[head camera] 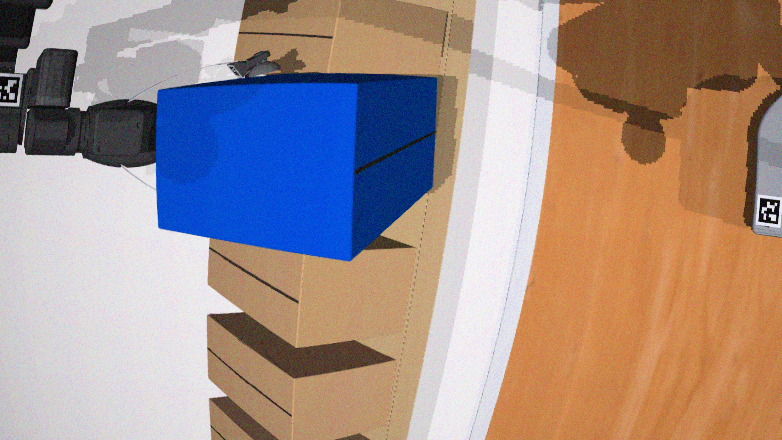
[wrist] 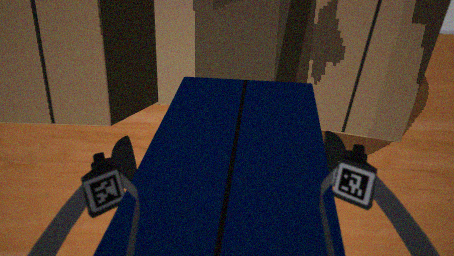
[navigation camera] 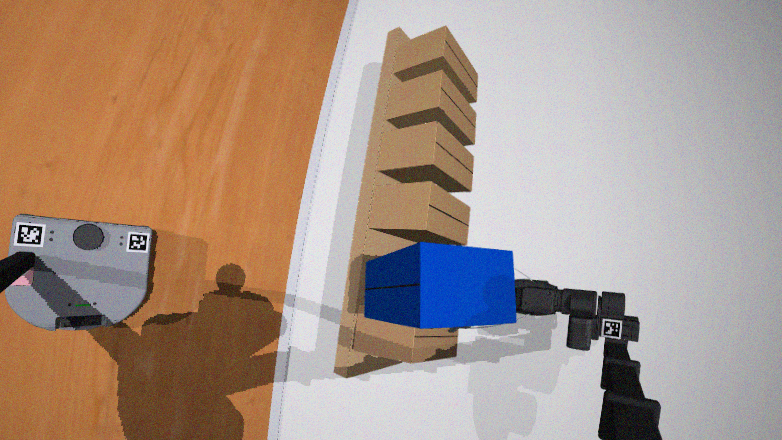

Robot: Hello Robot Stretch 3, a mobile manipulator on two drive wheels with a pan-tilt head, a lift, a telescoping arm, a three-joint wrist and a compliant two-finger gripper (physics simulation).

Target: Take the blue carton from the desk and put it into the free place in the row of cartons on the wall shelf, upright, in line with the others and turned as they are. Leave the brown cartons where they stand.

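Frame: origin at the robot's base, x left, y back, z up, level; centimetres.
Seen in the pictures: robot's base, origin of its link: (navigation camera: 88,235).
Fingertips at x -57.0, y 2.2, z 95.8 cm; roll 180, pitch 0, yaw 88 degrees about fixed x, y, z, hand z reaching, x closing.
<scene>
Offsets run from my fingertips to a thing's top centre. "spot": to the spot under its first point. Level surfaces: height alone.
The blue carton {dx +8.7, dy -0.3, dz +17.3 cm} (head camera: 257,164) (navigation camera: 464,284) (wrist: 230,175) is gripped across its width, one fingertip on each side. In the wrist view my gripper (wrist: 225,151) is shut on it. In the head view one fingertip shows beside the carton and the other is hidden. The carton looks upright and stands out over the wall shelf {spot: dx -0.3, dy -8.3, dz -27.3 cm} (head camera: 437,218) (navigation camera: 363,240) between two brown cartons. It hides most of the free place and part of the brown carton {dx -10.8, dy +15.8, dz -5.6 cm} (head camera: 388,35) (navigation camera: 434,343) (wrist: 362,60) on one side. The brown carton {dx -14.2, dy -16.8, dz -6.7 cm} (head camera: 352,295) (navigation camera: 401,205) (wrist: 75,60) is on the other side. Its exact height over the shelf is unclear.
Further brown cartons {dx -15.8, dy -33.4, dz -6.7 cm} (head camera: 341,402) (navigation camera: 410,145) continue the row. My grey base (head camera: 771,158) (navigation camera: 82,268) stands on the orange wood floor {dz -95.8 cm} (head camera: 617,328) (navigation camera: 218,136). My black arm (navigation camera: 623,377) runs beside the white wall area, and shadows fall across the shelf.
</scene>
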